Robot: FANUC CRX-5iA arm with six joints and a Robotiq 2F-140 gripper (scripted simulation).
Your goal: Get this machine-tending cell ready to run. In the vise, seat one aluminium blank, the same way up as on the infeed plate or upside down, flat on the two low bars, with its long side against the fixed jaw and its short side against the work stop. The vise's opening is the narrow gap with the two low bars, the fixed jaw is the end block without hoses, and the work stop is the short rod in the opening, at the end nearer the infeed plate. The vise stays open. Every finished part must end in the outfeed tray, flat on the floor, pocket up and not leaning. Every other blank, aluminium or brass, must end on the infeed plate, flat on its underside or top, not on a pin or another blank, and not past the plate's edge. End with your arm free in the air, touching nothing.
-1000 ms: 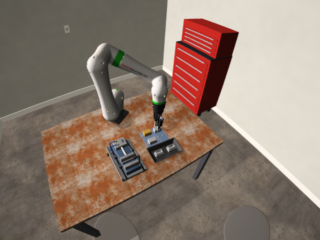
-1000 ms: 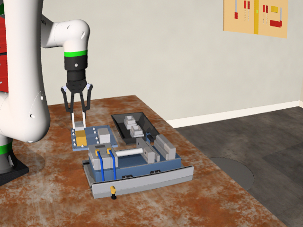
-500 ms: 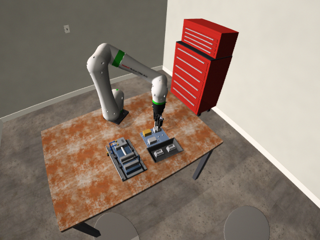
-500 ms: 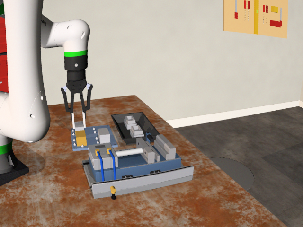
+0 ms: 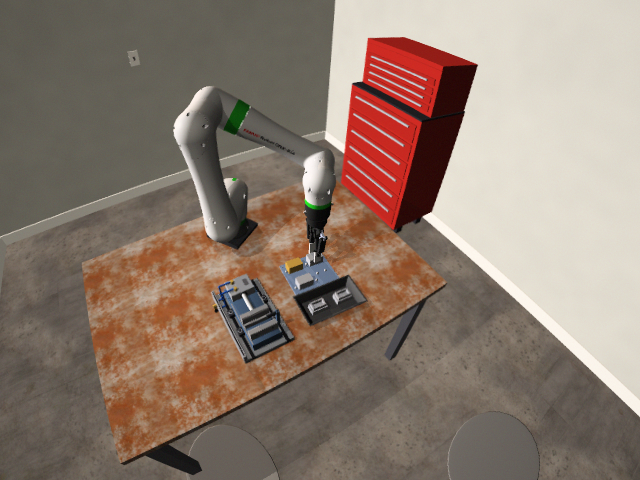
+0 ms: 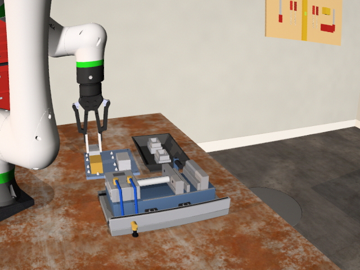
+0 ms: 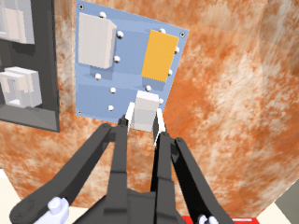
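The brass blank lies 20 mm behind my hand, 90 mm to the right of it and 40 mm below it. Also, from my hand: vise (70 mm ahead, 350 mm to the right, 20 mm below).
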